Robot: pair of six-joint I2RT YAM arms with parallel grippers.
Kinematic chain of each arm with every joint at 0, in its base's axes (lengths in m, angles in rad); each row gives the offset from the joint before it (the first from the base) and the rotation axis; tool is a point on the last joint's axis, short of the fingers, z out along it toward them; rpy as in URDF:
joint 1: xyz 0 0 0.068 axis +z
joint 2: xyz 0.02 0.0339 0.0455 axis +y
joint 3: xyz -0.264 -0.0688 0 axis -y
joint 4: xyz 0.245 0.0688 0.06 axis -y
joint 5: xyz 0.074 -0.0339 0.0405 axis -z
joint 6: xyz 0.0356 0 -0.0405 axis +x
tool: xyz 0 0 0 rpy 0 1.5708 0
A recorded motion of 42 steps. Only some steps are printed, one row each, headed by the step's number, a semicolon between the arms.
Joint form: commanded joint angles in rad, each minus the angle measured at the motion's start. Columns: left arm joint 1, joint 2, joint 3, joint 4, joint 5, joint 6; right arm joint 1, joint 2, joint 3, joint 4, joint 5, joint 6.
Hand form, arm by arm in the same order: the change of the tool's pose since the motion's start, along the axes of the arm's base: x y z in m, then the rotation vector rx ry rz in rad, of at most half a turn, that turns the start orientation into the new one. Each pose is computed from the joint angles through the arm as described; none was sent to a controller.
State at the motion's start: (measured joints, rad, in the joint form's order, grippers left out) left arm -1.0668 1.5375 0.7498 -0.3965 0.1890 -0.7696; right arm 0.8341 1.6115 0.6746 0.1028 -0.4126 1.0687
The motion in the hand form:
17: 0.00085 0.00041 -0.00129 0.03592 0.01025 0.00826; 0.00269 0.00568 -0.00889 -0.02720 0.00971 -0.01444
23: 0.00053 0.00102 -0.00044 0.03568 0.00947 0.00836; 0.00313 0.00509 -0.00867 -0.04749 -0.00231 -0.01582
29: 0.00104 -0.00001 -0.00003 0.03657 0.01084 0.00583; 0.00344 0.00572 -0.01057 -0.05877 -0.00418 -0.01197
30: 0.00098 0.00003 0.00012 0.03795 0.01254 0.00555; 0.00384 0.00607 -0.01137 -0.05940 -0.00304 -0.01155
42: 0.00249 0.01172 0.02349 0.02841 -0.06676 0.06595; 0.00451 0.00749 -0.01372 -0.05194 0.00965 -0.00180
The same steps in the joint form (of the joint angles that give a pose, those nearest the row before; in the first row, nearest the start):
17: 0.0022 0.0137 0.0141 -0.0363 -0.0100 -0.0027; 0.0086 0.0497 0.0172 0.0100 0.0235 0.0108
23: 0.0022 0.0089 0.0133 -0.0397 -0.0106 -0.0026; 0.0081 0.0482 0.0225 -0.0097 0.0410 -0.0044
29: 0.0022 0.0129 0.0194 -0.0436 -0.0090 -0.0004; 0.0093 0.0571 0.0264 -0.0151 0.0460 -0.0126
30: 0.0022 0.0130 0.0204 -0.0466 -0.0081 -0.0005; 0.0090 0.0615 0.0277 -0.0132 0.0452 -0.0129
42: 0.0188 -0.0906 0.0233 -0.1035 -0.0846 -0.0162; 0.0085 0.0753 0.0309 -0.0050 0.0276 -0.0111

